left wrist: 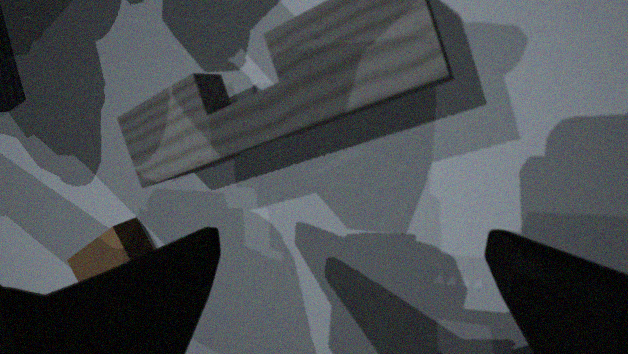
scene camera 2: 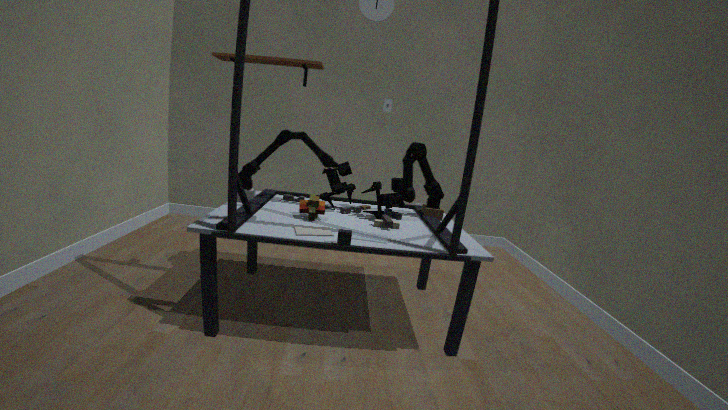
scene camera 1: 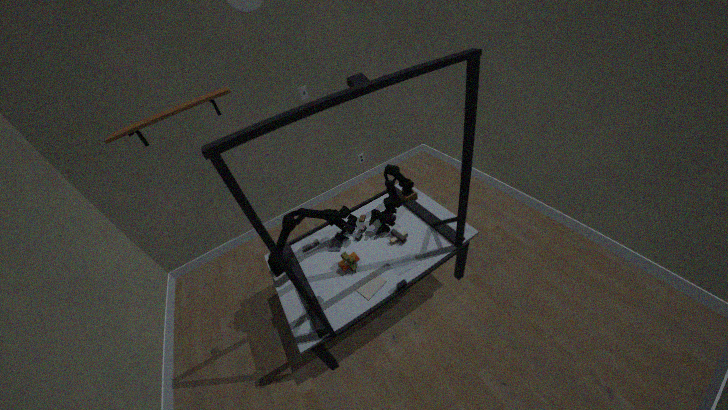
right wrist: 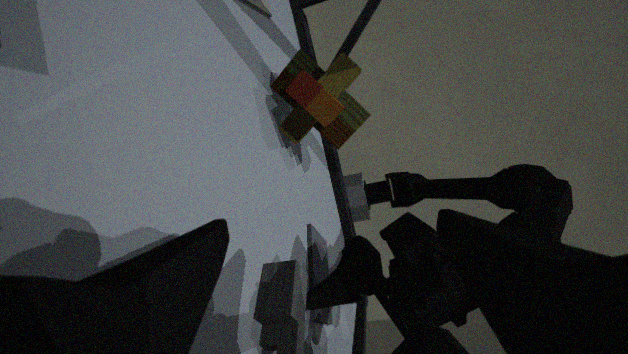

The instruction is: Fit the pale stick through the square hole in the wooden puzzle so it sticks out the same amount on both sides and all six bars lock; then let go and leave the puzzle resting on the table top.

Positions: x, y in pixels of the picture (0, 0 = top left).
Scene:
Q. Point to a raised dark rim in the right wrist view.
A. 331, 153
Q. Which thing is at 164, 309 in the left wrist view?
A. My left gripper.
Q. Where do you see a raised dark rim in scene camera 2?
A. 220, 234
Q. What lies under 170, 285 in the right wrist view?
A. My right gripper.

